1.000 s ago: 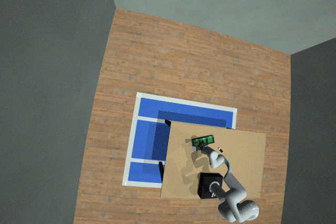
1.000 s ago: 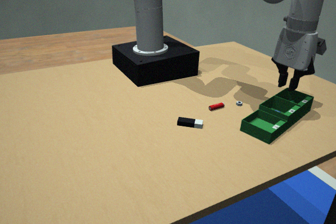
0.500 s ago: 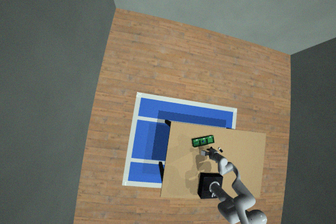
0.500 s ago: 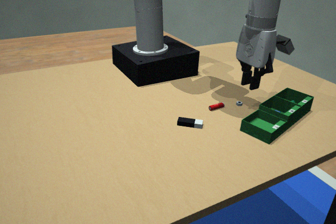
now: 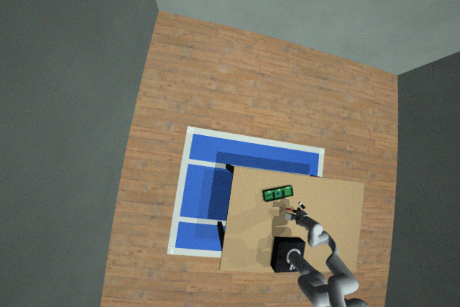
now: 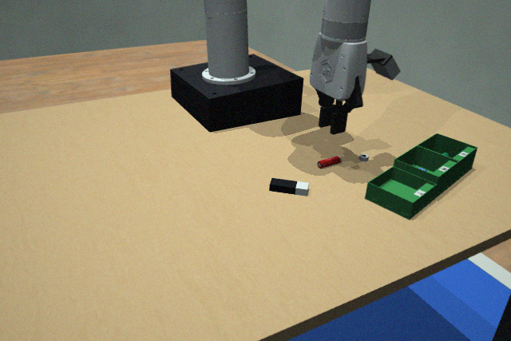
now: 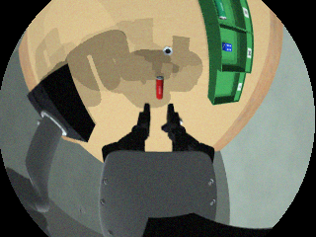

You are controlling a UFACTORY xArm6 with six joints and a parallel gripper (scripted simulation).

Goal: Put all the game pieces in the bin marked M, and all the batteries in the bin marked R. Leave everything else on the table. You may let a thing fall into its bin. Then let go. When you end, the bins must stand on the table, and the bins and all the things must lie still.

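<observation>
The red battery is 9 cm below my hand. From my hand the other things lie so: grey nut: 8 cm to the left, 9 cm below; three joined green bins: 11 cm ahead, 14 cm to the left, 7 cm below; blue die: 10 cm ahead, 14 cm to the left, 8 cm below.
</observation>
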